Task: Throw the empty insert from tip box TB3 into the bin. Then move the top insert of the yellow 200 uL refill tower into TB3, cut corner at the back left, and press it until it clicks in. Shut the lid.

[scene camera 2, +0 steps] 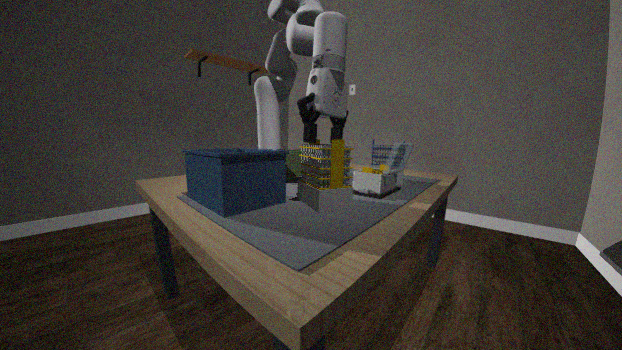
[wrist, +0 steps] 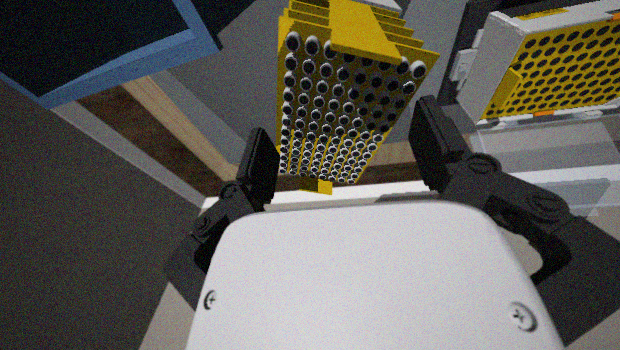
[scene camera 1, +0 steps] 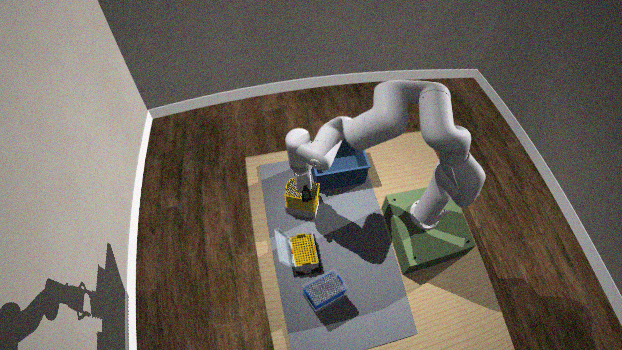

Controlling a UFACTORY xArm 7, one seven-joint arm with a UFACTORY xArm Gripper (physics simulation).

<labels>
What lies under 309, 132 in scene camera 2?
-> The gripper.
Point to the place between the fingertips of the gripper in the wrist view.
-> At 336, 131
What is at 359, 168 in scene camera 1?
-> A blue bin.
</labels>
